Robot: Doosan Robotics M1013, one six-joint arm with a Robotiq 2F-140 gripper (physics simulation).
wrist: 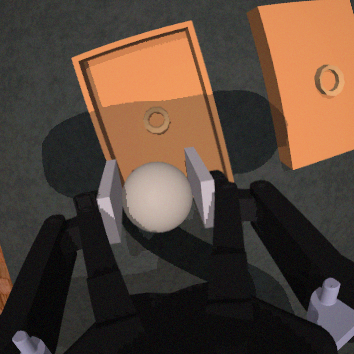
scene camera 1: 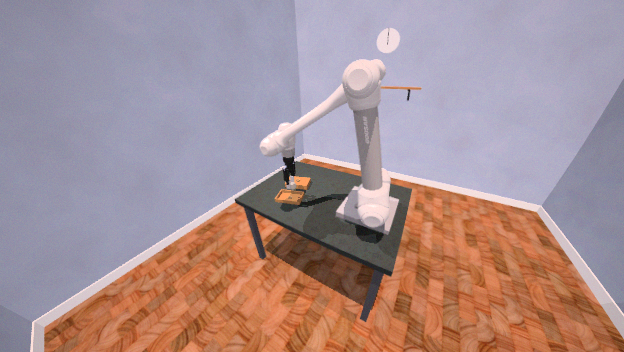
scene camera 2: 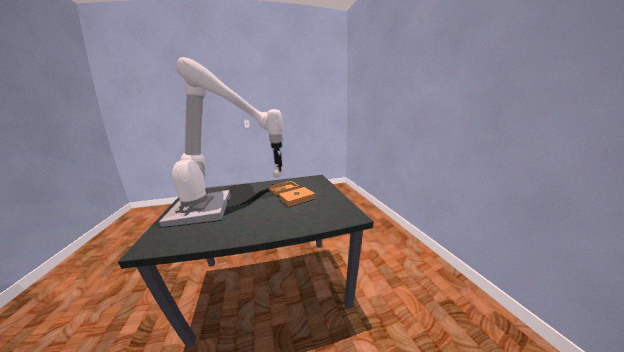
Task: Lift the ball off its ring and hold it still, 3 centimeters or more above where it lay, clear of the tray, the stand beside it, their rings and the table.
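A pale round ball (wrist: pixel 157 197) (scene camera 2: pixel 276 173) is between the two finger pads of my gripper (wrist: pixel 152 171) (scene camera 1: pixel 291 185), which is shut on it. In the scene camera 2 view the ball hangs in the air, with a gap between it and the tray. The shallow orange tray (wrist: pixel 131 81) (scene camera 2: pixel 270 189) (scene camera 1: pixel 278 200) lies on the table below, and its ring (wrist: pixel 145 120) on the tray floor is empty. The orange stand (wrist: pixel 305 40) (scene camera 2: pixel 300 199) (scene camera 1: pixel 304 183) is beside the tray, with an empty ring (wrist: pixel 319 82) on its top.
The dark table (scene camera 1: pixel 320 220) (scene camera 2: pixel 250 225) carries the tray, the stand and the arm's pale base plate (scene camera 1: pixel 392 220) (scene camera 2: pixel 212 212). The arm's shadow falls across the table and part of the tray. The wooden floor (scene camera 1: pixel 475 260) surrounds the table.
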